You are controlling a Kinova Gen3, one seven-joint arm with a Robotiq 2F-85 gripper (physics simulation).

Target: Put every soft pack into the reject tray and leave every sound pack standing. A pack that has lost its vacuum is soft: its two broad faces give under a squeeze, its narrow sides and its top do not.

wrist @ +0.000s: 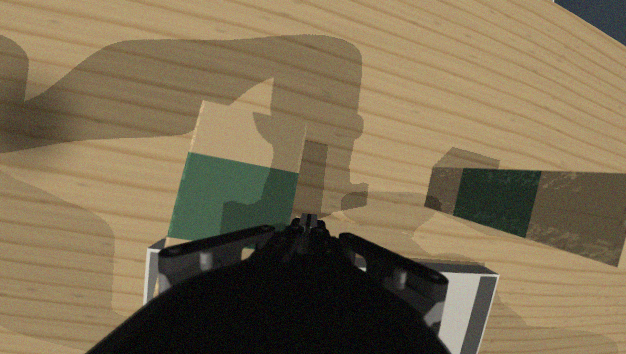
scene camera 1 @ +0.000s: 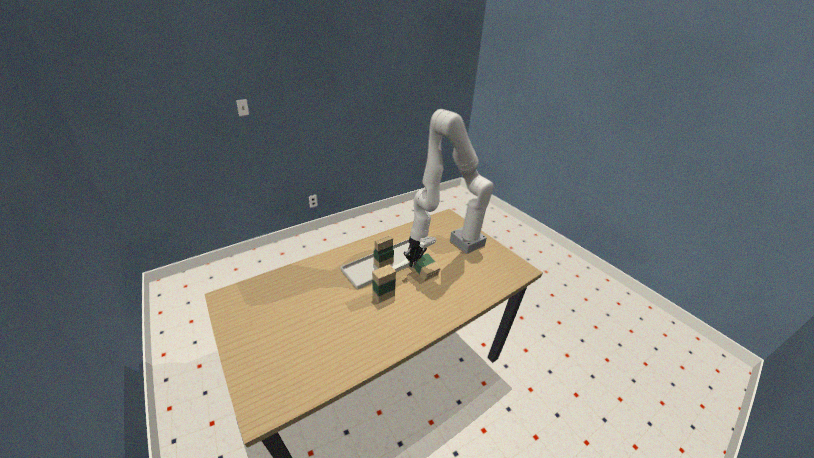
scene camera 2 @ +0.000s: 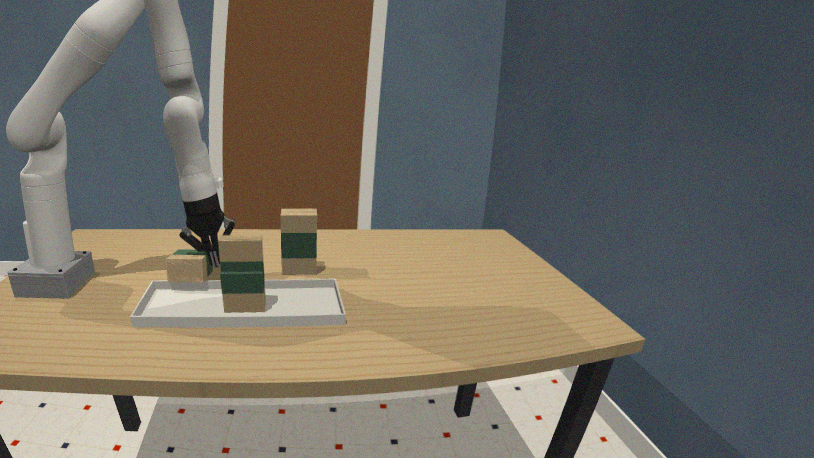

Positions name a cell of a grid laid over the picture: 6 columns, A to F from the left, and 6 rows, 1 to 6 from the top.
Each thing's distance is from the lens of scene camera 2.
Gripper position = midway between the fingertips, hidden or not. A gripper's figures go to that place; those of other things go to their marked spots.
my gripper (scene camera 2: B4): 94 cm
white reject tray (scene camera 2: C4): 84 cm
